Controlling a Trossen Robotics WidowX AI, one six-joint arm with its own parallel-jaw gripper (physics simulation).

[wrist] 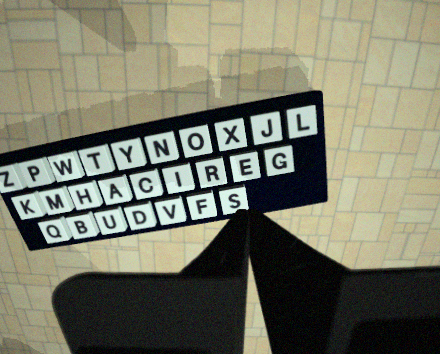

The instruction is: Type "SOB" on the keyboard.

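The dark keyboard with white letter keys lies tilted across the wrist view, its right end higher. The S key is at the right end of the bottom row. The O key is in the top row, between N and X. The B key is in the bottom row, between Q and U. My gripper is shut and empty. Its tips show at the lower right corner of the S key, over the keyboard's near edge. Whether they touch the keyboard is hard to tell.
The keyboard lies on a beige tiled surface. Shadows fall across the tiles beyond the keyboard's far edge and at the upper left. The L key is at the right end of the top row, and the G key ends the middle row.
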